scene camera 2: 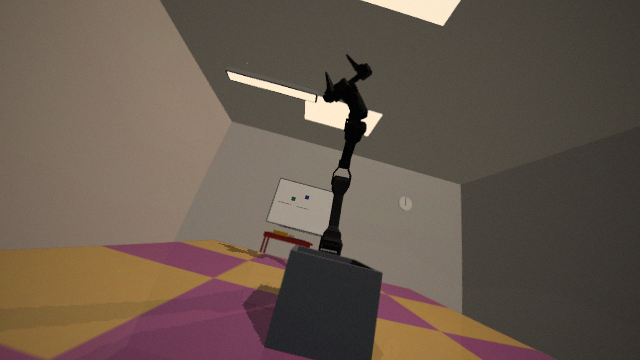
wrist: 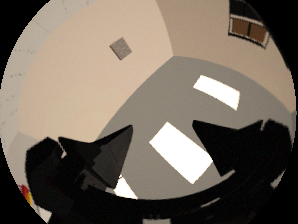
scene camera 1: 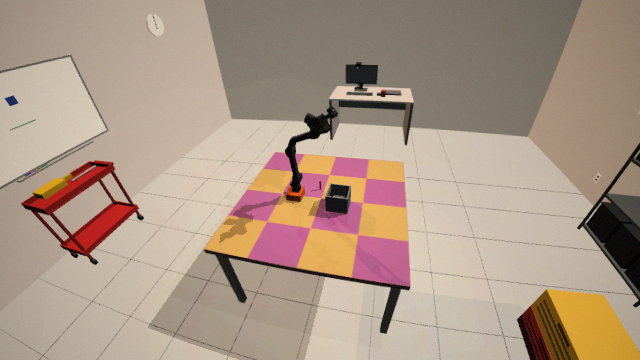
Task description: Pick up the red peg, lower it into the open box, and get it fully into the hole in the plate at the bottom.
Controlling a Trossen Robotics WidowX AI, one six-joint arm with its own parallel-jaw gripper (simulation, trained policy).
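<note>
My gripper can be seen at (scene camera 2: 335,63) and also at (wrist: 163,126). There's a dark box (scene camera 2: 325,299) as well, but in the wrist view the box is out of frame.
</note>
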